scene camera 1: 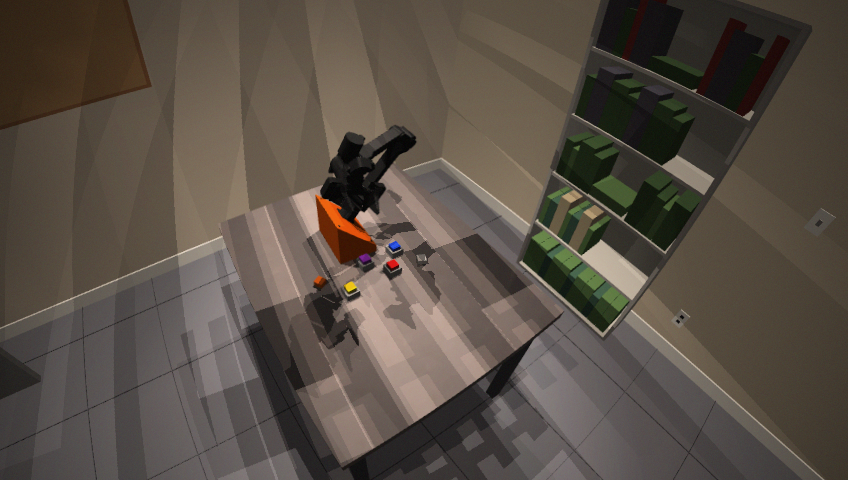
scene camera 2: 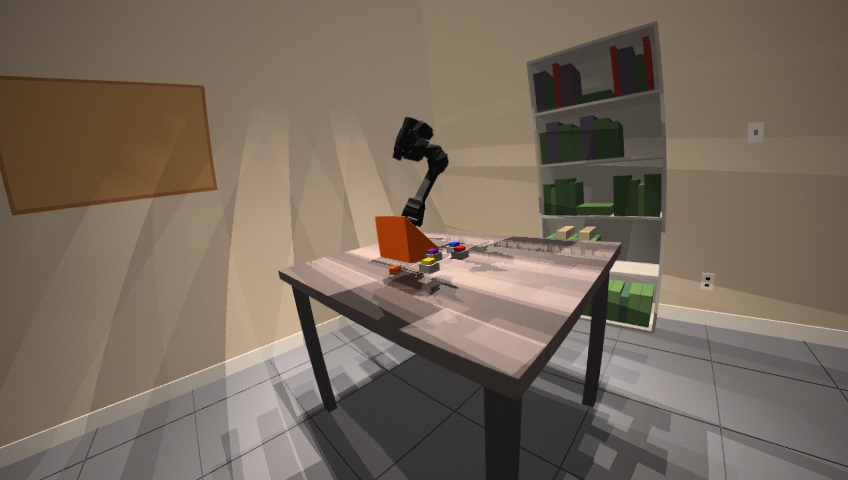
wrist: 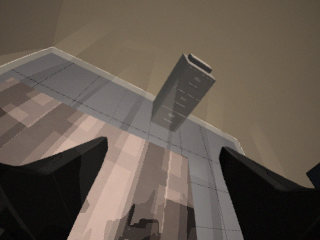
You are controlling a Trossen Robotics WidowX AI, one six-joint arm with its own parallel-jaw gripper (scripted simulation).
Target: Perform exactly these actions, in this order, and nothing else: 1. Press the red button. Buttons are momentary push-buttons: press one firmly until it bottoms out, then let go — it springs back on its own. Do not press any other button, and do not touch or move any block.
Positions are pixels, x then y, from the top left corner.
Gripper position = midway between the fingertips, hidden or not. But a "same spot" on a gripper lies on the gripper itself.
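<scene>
Scene camera 1 shows the gripper, and you can see the gripper in scene camera 2 point(438, 149) as well. The wrist view shows the gripper too, and on the gripper, point(wrist: 51, 191) and point(scene camera 1: 372, 197) are the same spot.
</scene>
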